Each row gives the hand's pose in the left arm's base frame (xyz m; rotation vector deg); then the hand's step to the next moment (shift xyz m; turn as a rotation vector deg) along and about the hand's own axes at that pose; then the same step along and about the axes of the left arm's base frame.
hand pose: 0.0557 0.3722 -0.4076 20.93 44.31 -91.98
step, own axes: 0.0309 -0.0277 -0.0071 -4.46 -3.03 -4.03
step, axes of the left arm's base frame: -0.0340 -0.0179 -0.0171 -2.81 6.07 0.73
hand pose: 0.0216 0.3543 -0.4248 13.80 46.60 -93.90
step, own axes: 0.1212 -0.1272 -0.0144 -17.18 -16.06 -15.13
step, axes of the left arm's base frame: -0.1523 -0.0827 -0.0325 -14.81 23.25 4.73
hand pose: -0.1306 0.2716 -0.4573 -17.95 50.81 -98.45
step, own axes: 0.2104 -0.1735 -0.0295 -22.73 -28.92 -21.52
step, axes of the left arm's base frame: -0.2138 -0.1634 0.0530 -25.98 32.09 10.56
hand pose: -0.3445 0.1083 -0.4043 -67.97 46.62 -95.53
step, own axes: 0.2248 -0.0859 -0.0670 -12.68 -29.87 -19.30
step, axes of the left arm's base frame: -0.1177 -0.1758 0.1328 -25.44 23.10 15.63
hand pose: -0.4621 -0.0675 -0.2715 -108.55 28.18 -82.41
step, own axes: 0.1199 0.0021 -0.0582 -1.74 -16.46 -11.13
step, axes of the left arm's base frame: -0.0173 -0.0985 0.0881 -12.85 9.09 12.25
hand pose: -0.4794 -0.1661 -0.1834 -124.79 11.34 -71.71
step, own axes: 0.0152 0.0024 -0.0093 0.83 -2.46 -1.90
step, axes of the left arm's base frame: 0.0010 -0.0122 0.0132 -1.53 0.81 2.72
